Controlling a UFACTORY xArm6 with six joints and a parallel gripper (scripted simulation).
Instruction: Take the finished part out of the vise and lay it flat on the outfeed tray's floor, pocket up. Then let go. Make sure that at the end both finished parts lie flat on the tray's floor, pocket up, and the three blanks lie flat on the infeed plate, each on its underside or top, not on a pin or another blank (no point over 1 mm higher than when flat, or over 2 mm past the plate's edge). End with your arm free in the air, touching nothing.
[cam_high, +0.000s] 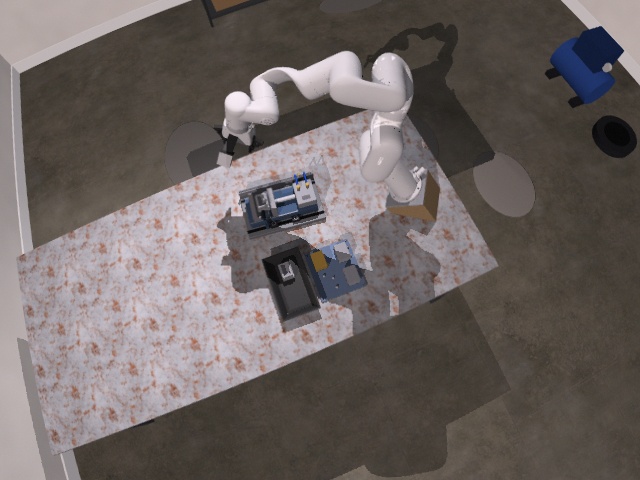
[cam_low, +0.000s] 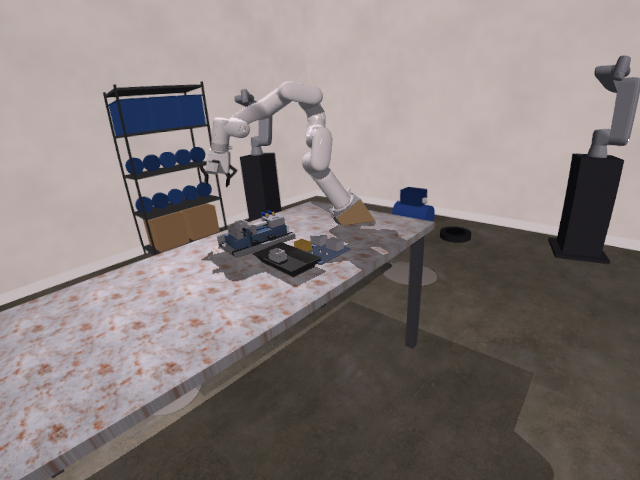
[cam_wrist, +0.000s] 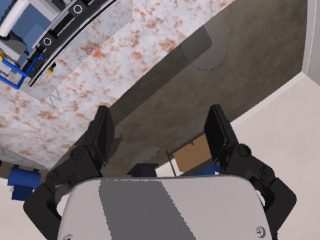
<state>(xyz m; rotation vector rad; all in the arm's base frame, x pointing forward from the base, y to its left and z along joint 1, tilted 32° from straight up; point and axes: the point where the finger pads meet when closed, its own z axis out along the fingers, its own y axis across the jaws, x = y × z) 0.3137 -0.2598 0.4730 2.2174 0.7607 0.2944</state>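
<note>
Right now the vise rod is 4 cm behind my hand, 18 cm to the left of it and 20 cm below it. Round my hand: blue fixture plate 2 cm behind, 49 cm to the left, 27 cm below; yellow block 1 cm ahead, 43 cm to the left, 25 cm below.
</note>
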